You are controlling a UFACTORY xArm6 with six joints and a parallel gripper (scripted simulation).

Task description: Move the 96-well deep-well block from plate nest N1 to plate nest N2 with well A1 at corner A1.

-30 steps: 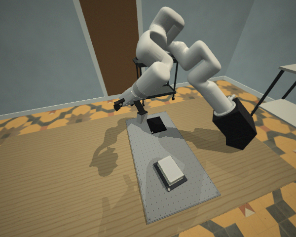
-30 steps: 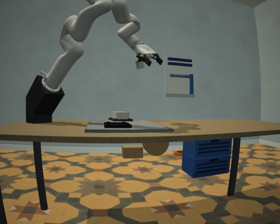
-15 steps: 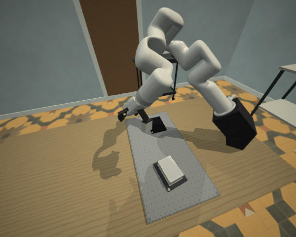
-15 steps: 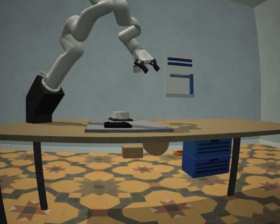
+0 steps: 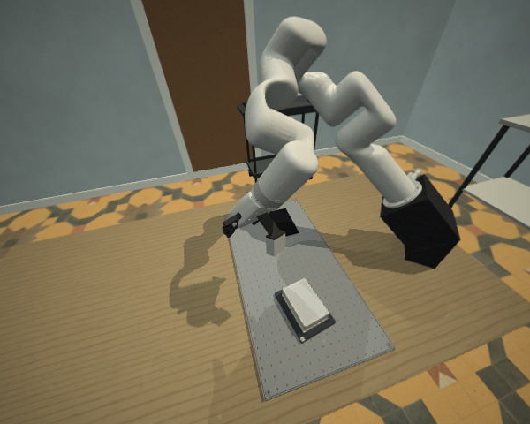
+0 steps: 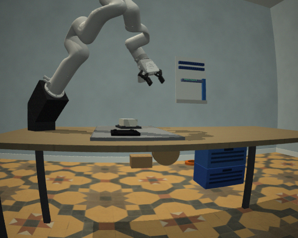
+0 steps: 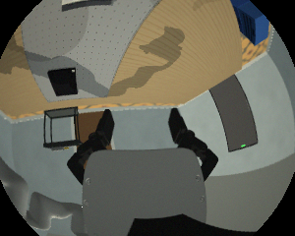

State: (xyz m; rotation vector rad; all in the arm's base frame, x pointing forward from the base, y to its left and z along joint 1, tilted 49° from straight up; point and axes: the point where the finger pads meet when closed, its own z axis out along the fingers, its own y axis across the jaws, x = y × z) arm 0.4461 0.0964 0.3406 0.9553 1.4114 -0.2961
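My gripper is now 9 cm past the white deep-well block, 19 cm to the right of it and 23 cm above it. Also, from my hand: white corner mark (17 cm behind, 10 cm to the right, 25 cm below); black plate nest N1 (9 cm behind, 19 cm to the left, 26 cm below); black plate nest N2 (24 cm behind, 16 cm to the right, 26 cm below).
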